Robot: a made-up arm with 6 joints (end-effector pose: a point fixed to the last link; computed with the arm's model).
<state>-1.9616 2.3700 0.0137 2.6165 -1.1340 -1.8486</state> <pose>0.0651 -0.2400 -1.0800 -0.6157 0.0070 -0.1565 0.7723</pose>
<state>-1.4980 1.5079 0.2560 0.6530 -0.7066 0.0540</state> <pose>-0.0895 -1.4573 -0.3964 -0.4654 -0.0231 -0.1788 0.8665</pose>
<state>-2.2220 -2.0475 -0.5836 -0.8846 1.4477 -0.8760</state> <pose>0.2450 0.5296 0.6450 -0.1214 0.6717 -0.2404 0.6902</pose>
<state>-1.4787 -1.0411 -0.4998 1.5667 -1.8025 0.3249</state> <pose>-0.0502 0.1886 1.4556 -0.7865 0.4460 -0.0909 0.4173</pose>
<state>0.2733 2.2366 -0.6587 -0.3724 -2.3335 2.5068</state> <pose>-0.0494 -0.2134 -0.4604 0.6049 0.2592 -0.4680 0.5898</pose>
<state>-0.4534 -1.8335 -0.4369 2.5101 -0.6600 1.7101</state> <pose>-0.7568 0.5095 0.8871 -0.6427 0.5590 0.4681 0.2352</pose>
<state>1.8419 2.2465 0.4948 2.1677 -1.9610 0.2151</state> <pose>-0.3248 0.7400 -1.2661 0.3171 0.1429 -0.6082 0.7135</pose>
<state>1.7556 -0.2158 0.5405 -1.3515 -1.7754 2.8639</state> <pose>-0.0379 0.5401 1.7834 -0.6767 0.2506 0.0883 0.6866</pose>
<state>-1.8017 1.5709 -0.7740 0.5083 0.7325 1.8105</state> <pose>-0.3152 -0.4568 -0.3079 -0.3115 -0.6156 0.1779 0.7017</pose>
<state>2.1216 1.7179 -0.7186 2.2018 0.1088 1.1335</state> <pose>-0.3552 0.3364 -0.4698 -0.7244 -0.4617 -0.2508 0.4463</pose>
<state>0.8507 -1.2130 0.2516 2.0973 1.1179 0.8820</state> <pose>-0.7427 -0.7722 1.4778 0.3674 0.1186 -0.2130 0.8976</pose>
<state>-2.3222 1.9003 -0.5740 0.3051 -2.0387 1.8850</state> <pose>-0.3477 -0.0806 -0.6161 0.6949 -0.5164 -0.4370 0.2438</pose>
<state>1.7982 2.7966 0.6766 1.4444 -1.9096 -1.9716</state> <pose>0.0039 0.0569 -1.5084 0.4020 0.7676 -0.4281 0.2568</pose>
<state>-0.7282 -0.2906 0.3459 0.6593 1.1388 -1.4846</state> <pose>0.0899 -0.4107 1.8491 -0.0962 0.9516 0.2387 0.1680</pose>
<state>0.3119 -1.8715 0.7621 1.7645 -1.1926 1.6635</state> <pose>-1.7711 -0.5358 0.2842 -0.9347 -0.3078 -0.0710 0.1628</pose>
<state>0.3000 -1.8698 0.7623 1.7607 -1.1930 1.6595</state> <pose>-1.7773 -0.5156 0.2869 -0.9364 -0.3037 -0.0729 0.1601</pose>
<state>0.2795 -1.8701 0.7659 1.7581 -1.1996 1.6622</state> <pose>-1.7884 -0.4803 0.2833 -0.9382 -0.2974 -0.0753 0.1605</pose>
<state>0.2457 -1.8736 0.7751 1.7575 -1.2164 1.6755</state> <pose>-1.8060 -0.4214 0.2694 -0.9399 -0.2878 -0.0789 0.1659</pose>
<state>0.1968 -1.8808 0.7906 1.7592 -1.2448 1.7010</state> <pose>-1.8283 -0.3349 0.2435 -0.9414 -0.2750 -0.0840 0.1765</pose>
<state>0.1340 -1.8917 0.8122 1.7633 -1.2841 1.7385</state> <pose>-1.8504 -0.2218 0.2057 -0.9421 -0.2599 -0.0908 0.1914</pose>
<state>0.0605 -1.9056 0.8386 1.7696 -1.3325 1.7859</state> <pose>-1.8659 -0.0873 0.1580 -0.9418 -0.2442 -0.0992 0.2088</pose>
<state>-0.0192 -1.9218 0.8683 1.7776 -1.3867 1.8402</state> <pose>-1.8698 0.0599 0.1029 -0.9403 -0.2296 -0.1090 0.2264</pose>
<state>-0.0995 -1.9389 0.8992 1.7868 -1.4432 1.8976</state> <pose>-1.8596 0.2081 0.0446 -0.9379 -0.2176 -0.1190 0.2424</pose>
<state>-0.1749 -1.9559 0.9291 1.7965 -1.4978 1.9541</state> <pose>-1.8369 0.3459 -0.0130 -0.9352 -0.2088 -0.1285 0.2555</pose>
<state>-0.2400 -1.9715 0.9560 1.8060 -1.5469 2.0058</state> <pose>-1.8069 0.4628 -0.0655 -0.9325 -0.2037 -0.1363 0.2653</pose>
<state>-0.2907 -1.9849 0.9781 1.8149 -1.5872 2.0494</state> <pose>-1.7765 0.5519 -0.1098 -0.9301 -0.2017 -0.1421 0.2723</pose>
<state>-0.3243 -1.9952 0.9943 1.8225 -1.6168 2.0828</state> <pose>-1.7526 0.6097 -0.1431 -0.9279 -0.2023 -0.1454 0.2772</pose>
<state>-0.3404 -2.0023 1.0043 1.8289 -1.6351 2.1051</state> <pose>-1.7391 0.6368 -0.1649 -0.9260 -0.2051 -0.1467 0.2810</pose>
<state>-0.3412 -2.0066 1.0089 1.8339 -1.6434 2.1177</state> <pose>-1.7363 0.6380 -0.1766 -0.9241 -0.2093 -0.1462 0.2843</pose>
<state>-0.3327 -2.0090 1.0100 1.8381 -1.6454 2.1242</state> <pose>-1.7403 0.6235 -0.1818 -0.9223 -0.2142 -0.1447 0.2874</pose>
